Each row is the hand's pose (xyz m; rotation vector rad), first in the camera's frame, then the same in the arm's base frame.
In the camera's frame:
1: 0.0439 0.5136 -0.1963 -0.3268 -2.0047 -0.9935
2: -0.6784 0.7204 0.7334 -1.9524 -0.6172 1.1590
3: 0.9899 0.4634 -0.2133 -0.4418 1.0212 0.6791
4: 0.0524 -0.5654 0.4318 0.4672 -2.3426 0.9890
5: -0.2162 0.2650 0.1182 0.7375 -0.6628 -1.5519
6: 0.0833 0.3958 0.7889 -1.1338 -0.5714 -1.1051
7: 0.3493 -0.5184 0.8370 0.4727 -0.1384 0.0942
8: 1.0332 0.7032 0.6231 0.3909 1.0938 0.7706
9: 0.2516 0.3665 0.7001 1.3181 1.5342 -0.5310
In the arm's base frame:
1: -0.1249 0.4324 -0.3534 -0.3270 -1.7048 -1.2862
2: -0.7057 0.4097 0.6911 -1.6222 -0.5745 1.0540
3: 0.7996 0.3103 -0.5212 -0.0819 1.0386 0.7594
4: -0.1780 -0.7823 -0.0697 0.5004 -2.3758 0.5426
5: -0.3761 0.1234 -0.0892 0.8235 -0.3797 -1.8041
6: 0.0115 0.0207 0.5399 -0.9738 -0.2345 -1.1532
7: 0.1666 -0.8846 0.2844 0.7678 -0.0474 -0.0628
8: 0.9670 0.2828 0.3334 0.7567 1.0727 0.8255
9: 0.1637 0.0054 0.4230 1.6273 1.7082 -0.4743

